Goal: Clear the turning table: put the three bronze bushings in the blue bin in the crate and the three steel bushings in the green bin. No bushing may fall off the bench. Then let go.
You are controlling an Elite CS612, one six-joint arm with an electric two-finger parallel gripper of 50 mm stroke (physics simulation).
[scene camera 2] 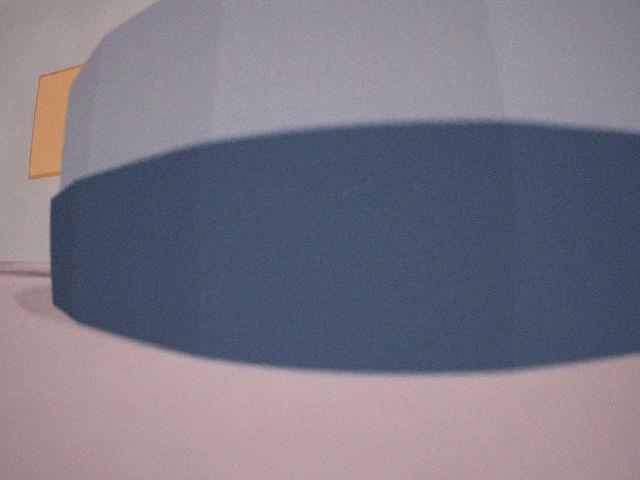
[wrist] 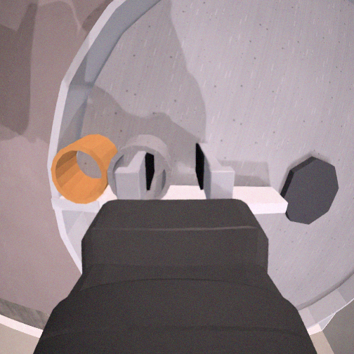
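Observation:
In the wrist view, a bronze bushing (wrist: 102, 147) stands on the turning table (wrist: 250, 75), close to the left rim. A grey steel bushing (wrist: 152, 142) stands right beside it, partly hidden behind the left finger. My gripper (wrist: 174, 157) is open, with nothing between its fingers. The left finger overlaps the steel bushing in the picture, and the right finger is to the right of it. Whether the finger touches it I cannot tell. The gripper and the bushings do not show in scene camera 2. The blue and green bins do not show in either view.
A white bar (wrist: 265, 197) runs across the table beneath the fingers, towards a dark octagonal disc (wrist: 312, 190) at the right. The table has a raised rim (wrist: 56, 125). In scene camera 2 a large blue and grey rounded body (scene camera 2: 336, 248) blocks most of the view.

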